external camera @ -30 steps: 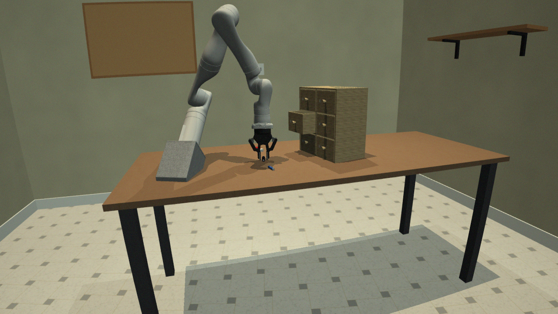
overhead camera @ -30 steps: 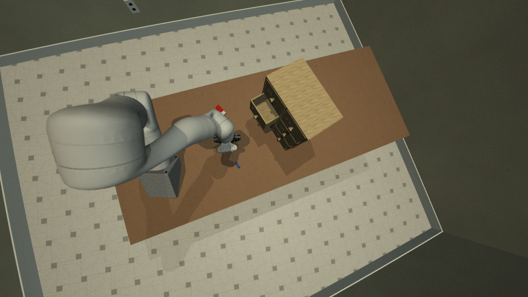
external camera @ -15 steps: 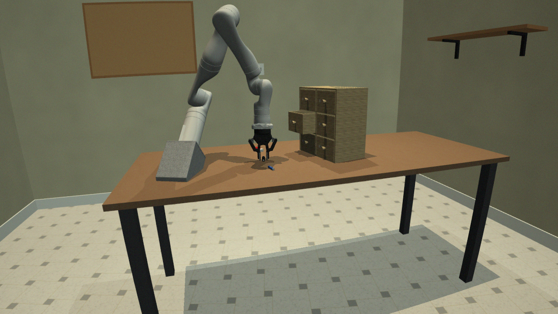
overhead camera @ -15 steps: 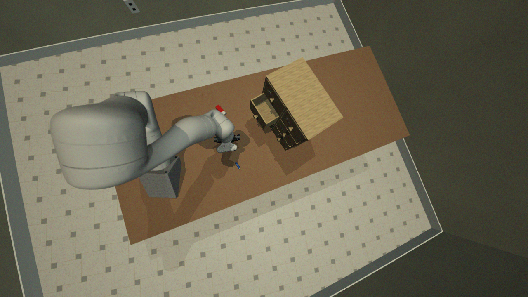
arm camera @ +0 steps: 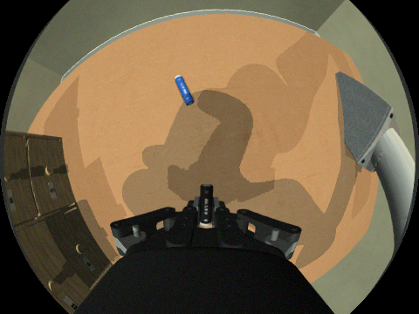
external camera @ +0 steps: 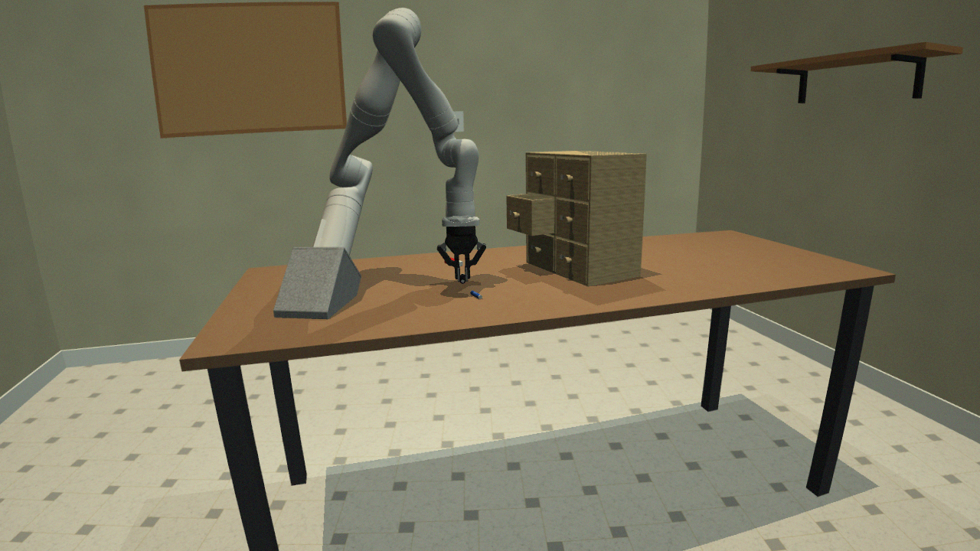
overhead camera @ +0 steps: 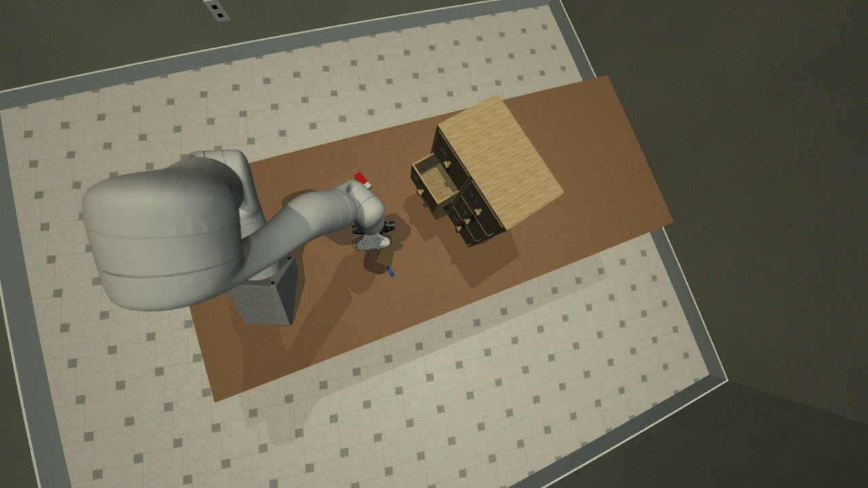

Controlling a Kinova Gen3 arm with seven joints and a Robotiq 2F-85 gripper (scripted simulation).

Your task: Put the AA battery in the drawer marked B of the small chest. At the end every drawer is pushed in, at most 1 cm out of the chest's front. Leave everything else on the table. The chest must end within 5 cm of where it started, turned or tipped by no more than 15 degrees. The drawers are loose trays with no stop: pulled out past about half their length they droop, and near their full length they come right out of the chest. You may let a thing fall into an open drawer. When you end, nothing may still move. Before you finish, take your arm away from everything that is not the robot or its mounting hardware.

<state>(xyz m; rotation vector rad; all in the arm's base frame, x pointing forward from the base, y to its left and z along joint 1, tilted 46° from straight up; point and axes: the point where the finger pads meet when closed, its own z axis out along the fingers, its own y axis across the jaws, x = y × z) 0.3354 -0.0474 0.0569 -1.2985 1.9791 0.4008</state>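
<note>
The black battery lies 1 cm below my hand. From my hand the other things lie so: white eraser 2 cm ahead, 18 cm to the left, 1 cm below; then drawer 25 cm ahead, 5 cm to the left, 12 cm above; then blue AA battery 14 cm to the right, 1 cm below.
</note>
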